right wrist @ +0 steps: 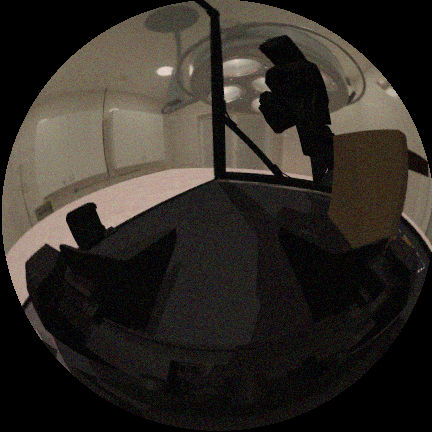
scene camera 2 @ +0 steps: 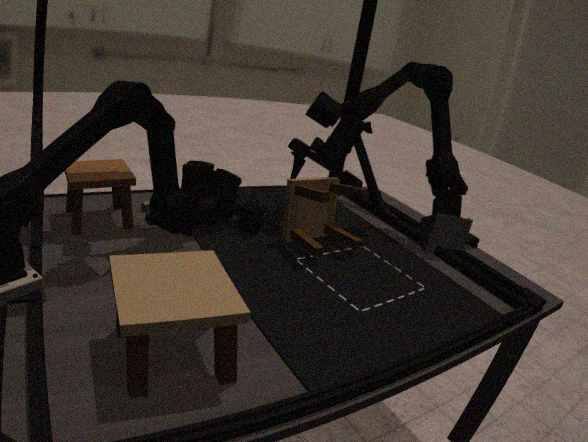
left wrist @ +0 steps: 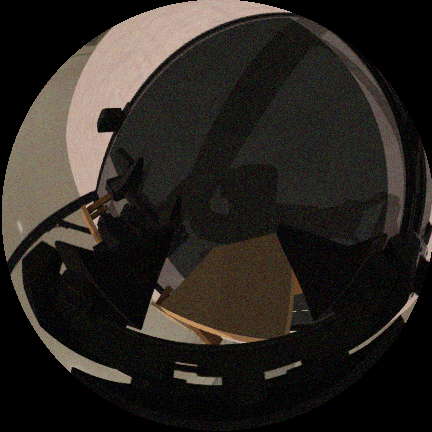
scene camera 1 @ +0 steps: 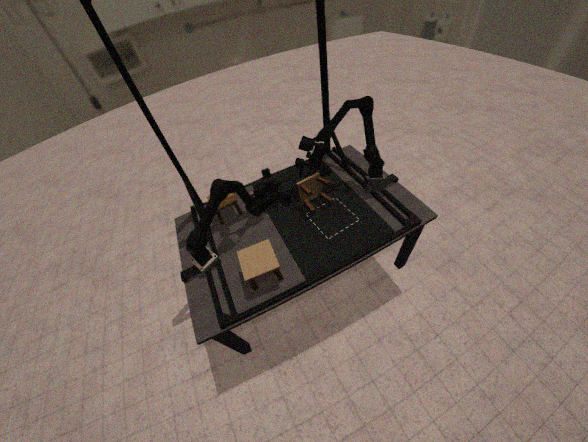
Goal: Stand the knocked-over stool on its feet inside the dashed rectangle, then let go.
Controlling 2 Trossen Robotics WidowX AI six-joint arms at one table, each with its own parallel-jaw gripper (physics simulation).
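Seen in the pictures: left gripper, between the fingertips: (right wrist: pixel 313 171) (left wrist: pixel 225 229); right gripper, between the fingertips: (right wrist: pixel 228 232) (scene camera 2: pixel 251 202) (left wrist: pixel 157 174) (scene camera 1: pixel 287 184); left arm's base, origin of its link: (scene camera 2: pixel 446 218) (scene camera 1: pixel 375 176); right arm's base, origin of its link: (scene camera 2: pixel 1 274) (scene camera 1: pixel 203 258).
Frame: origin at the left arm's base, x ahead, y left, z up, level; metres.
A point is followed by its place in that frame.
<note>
The wooden stool (scene camera 1: pixel 311 188) @[z -0.006, x 0.337, y 0.063 m] (scene camera 2: pixel 310 212) @[z -0.015, x 0.346, y 0.071 m] lies on its side on the dark mat, its seat upright and its legs pointing toward the dashed rectangle (scene camera 1: pixel 318 226) @[z -0.074, x 0.310, y 0.264 m] (scene camera 2: pixel 328 285) @[z -0.075, x 0.310, y 0.261 m]; it sits just outside the rectangle's back edge. My left gripper (scene camera 1: pixel 303 165) (scene camera 2: pixel 297 163) (left wrist: pixel 225 229) @[z -0.005, x 0.356, y -0.006 m] is open and hangs just above and behind the stool; the seat (left wrist: pixel 238 289) @[z 0.016, x 0.332, y 0.038 m] shows between its fingers in the left wrist view. My right gripper (scene camera 1: pixel 283 192) @[z -0.052, x 0.477, y -0.029 m] (scene camera 2: pixel 248 216) (right wrist: pixel 228 232) @[z -0.052, x 0.477, y -0.029 m] is open and empty, low on the table to the left of the stool, whose seat also shows in the right wrist view (right wrist: pixel 366 185) @[z -0.002, x 0.364, y 0.063 m].
A small table with a light top (scene camera 1: pixel 257 259) @[z 0.036, x 0.538, y 0.501 m] (scene camera 2: pixel 174 285) @[z 0.037, x 0.537, y 0.504 m] stands on a grey mat at the front left. Another small wooden table (scene camera 1: pixel 227 203) @[z 0.032, x 0.753, y 0.179 m] (scene camera 2: pixel 101 171) @[z 0.032, x 0.788, y 0.145 m] stands behind it by the right arm. Black rails run along both short ends, and two black poles rise behind.
</note>
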